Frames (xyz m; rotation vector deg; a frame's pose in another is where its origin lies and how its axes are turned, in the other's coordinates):
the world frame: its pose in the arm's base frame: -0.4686 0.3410 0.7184 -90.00 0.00 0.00
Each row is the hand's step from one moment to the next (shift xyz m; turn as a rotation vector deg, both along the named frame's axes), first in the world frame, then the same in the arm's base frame.
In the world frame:
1: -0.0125 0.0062 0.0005 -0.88 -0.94 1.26
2: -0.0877 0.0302 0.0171 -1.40 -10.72 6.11
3: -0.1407 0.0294 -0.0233 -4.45 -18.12 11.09
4: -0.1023 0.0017 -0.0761 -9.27 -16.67 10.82
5: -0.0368 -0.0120 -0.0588 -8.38 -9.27 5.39
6: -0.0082 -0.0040 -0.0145 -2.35 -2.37 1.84
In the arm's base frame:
1: -0.0125 0.0005 -0.0062 -0.88 1.26 0.94
2: -0.0877 0.0171 -0.0302 -1.40 6.11 10.72
3: -0.1407 -0.0233 -0.0294 -4.45 11.09 18.12
4: -0.1023 -0.0761 -0.0017 -9.27 10.82 16.67
5: -0.0368 -0.0588 0.0120 -8.38 5.39 9.27
6: -0.0082 -0.0145 0.0040 -2.35 1.84 2.37

